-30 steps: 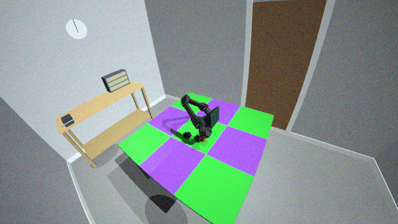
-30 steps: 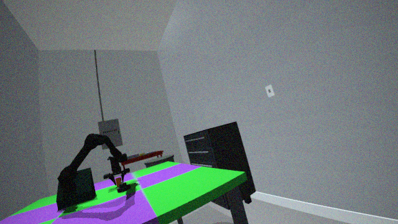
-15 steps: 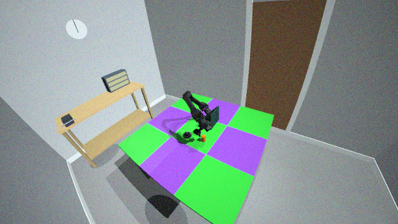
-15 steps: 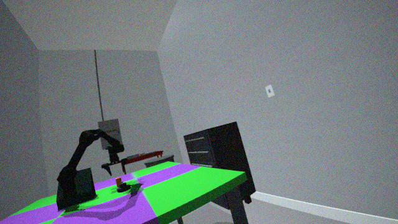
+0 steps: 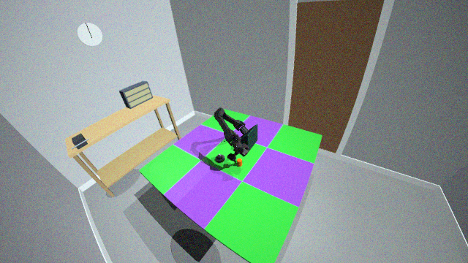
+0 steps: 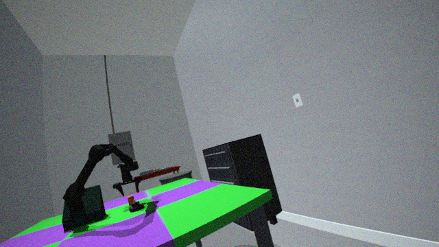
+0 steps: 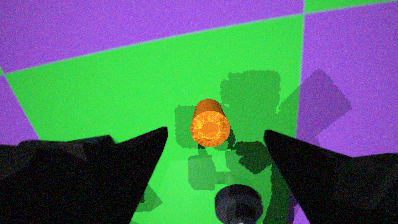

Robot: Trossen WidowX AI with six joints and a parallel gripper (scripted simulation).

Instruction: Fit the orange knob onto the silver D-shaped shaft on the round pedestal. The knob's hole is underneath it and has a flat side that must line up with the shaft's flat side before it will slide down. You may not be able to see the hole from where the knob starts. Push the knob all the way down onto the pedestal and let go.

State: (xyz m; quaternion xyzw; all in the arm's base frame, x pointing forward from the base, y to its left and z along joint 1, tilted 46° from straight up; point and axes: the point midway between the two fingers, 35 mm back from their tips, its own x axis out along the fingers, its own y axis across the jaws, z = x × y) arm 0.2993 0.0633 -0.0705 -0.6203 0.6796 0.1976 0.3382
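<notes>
Now: the orange knob 30 mm below my gripper tip. Round my gripper tip: pedestal: 10 mm ahead, 190 mm to the right, 40 mm below.
</notes>
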